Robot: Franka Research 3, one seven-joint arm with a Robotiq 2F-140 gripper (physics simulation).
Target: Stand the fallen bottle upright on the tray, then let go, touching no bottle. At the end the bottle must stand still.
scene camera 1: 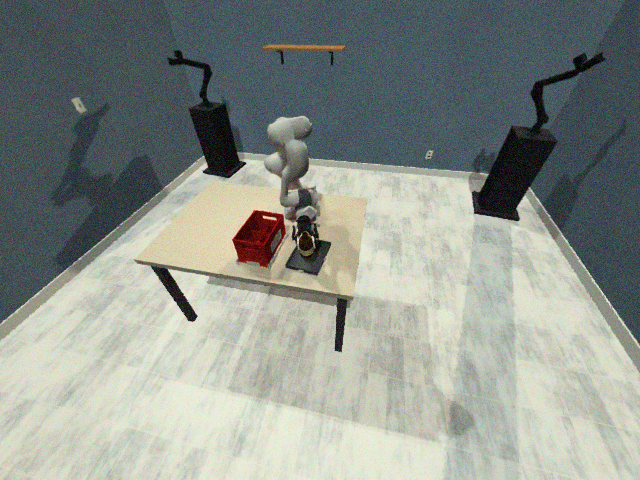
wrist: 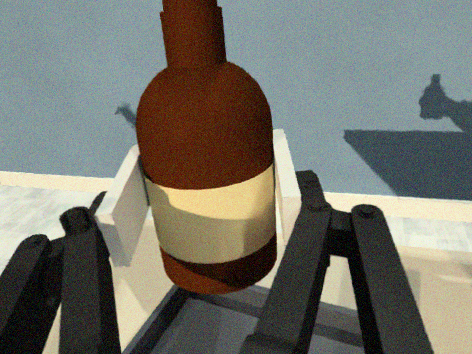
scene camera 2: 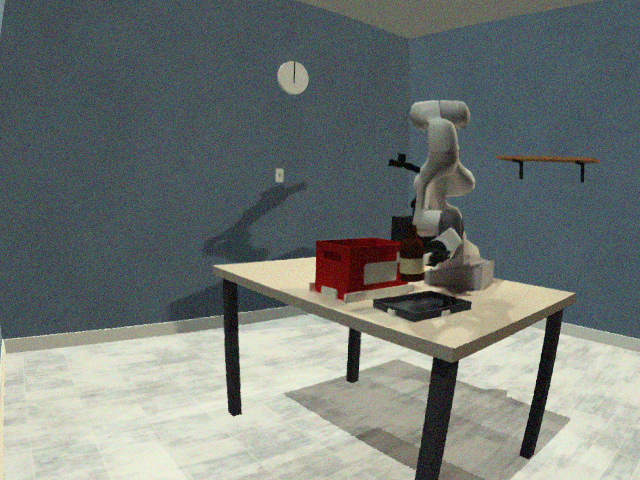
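The brown bottle (scene camera 1: 306, 242) (scene camera 2: 412, 250) (wrist: 205, 130) with a cream label stands about upright between my fingers, leaning slightly in the wrist view. My gripper (scene camera 1: 306, 239) (scene camera 2: 421, 259) (wrist: 210, 159) is shut on it, with pale pads on both sides at label height. The dark, shallow tray (scene camera 1: 312, 264) (scene camera 2: 398, 311) (wrist: 160, 316) lies on the table. In the first scene view the bottle's base shows over the tray's rear part; in the second it shows higher than the tray's rear rim, apart from it. The exact gap is hard to tell.
A red crate (scene camera 1: 250, 253) (scene camera 2: 333, 268) stands on the table (scene camera 1: 206, 227) (scene camera 2: 279, 279), close beside the tray and the bottle. Pale strips lie along the crate's base. The arm's base is behind the bottle. Two black pedestals (scene camera 1: 214, 139) (scene camera 1: 511, 170) with black arms stand off the table.
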